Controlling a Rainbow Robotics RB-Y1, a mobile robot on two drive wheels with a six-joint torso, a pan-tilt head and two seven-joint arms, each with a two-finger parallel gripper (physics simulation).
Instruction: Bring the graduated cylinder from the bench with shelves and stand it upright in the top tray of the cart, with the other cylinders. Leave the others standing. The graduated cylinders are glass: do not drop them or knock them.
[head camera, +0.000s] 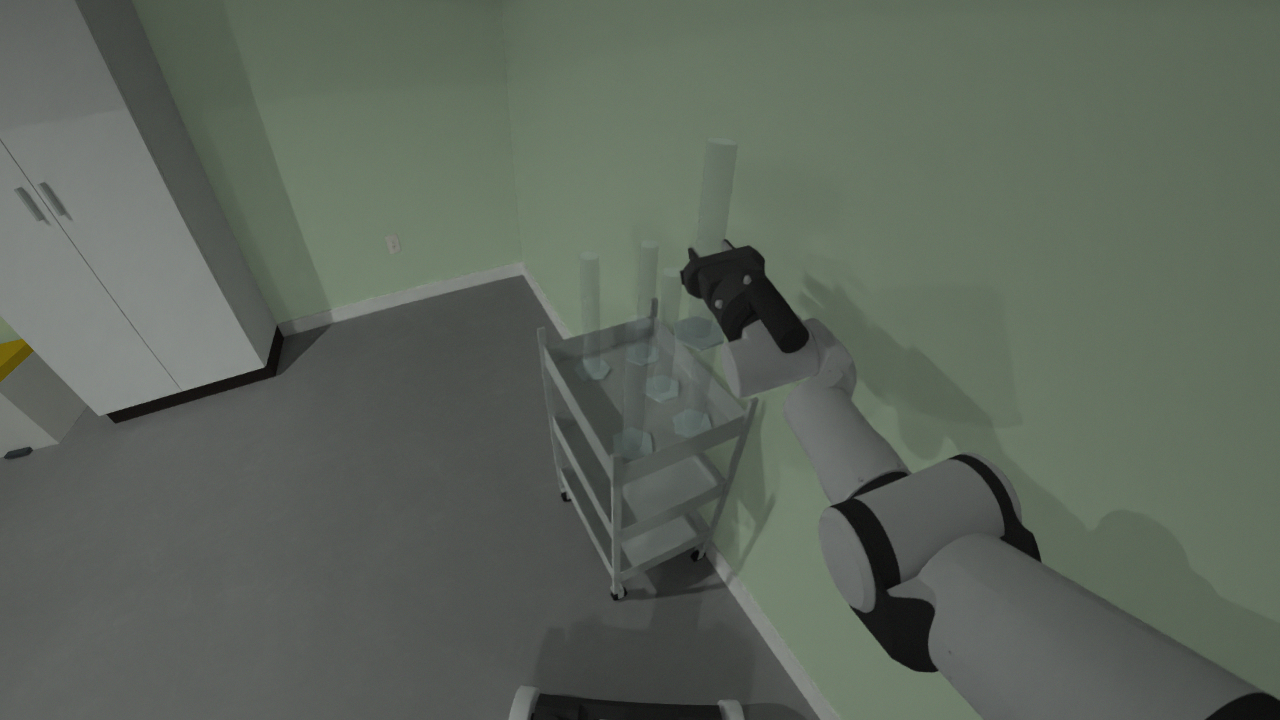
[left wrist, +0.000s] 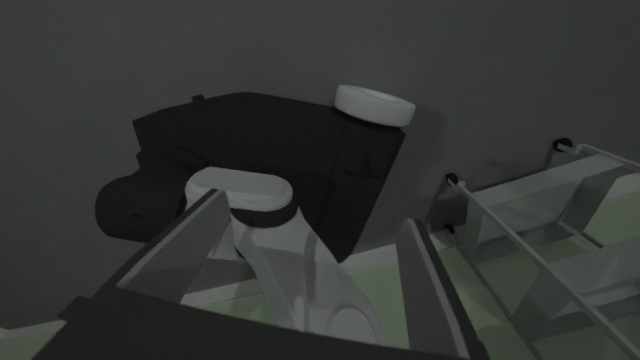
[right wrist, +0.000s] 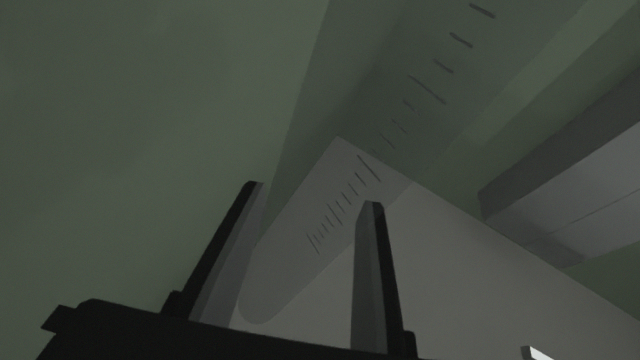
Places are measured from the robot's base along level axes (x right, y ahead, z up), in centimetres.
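Where they show: left gripper, fingertip midpoint: (left wrist: 311, 215); right gripper, fingertip midpoint: (head camera: 707, 248) (right wrist: 312, 203).
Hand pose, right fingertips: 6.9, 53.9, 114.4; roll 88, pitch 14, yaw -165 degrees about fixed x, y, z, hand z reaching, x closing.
Things, the pixels of their top centre, and the offset from my right fingertips, as dx, dy, dz. "*": a spot on its surface instead.
- clear graduated cylinder, top centre: (right wrist: 257, 301) (head camera: 723, 141) +0.2, -0.7, +17.3
- cart's top tray, surface spot: (head camera: 716, 437) * +8.2, +0.4, -45.0
- cart's lower part, surface spot: (left wrist: 550, 181) * -24.6, +6.6, -96.4
The clear graduated cylinder (head camera: 716, 192) (right wrist: 320, 220) is upright in my right gripper (head camera: 711, 246) (right wrist: 312, 203), which is shut on its tube. In the head view its hexagonal base overlaps the far right side of the cart's top tray (head camera: 716, 437) and looks higher than the tray floor; the exact gap is hard to tell. Several other clear cylinders stand upright in the tray, among them a far left one (head camera: 589, 304), a far one (head camera: 647, 268) and near ones whose bases show at the near left (head camera: 633, 443) and near right (head camera: 691, 423). My left gripper (left wrist: 311, 215) is open and empty.
The green wall (head camera: 1029, 223) runs close along the right side of the cart and behind my right arm. The cart's lower part (left wrist: 550, 181) shows at the right of the left wrist view. A white cabinet (head camera: 116, 232) stands at the far left, beside a yellow-topped bin (head camera: 40, 398).
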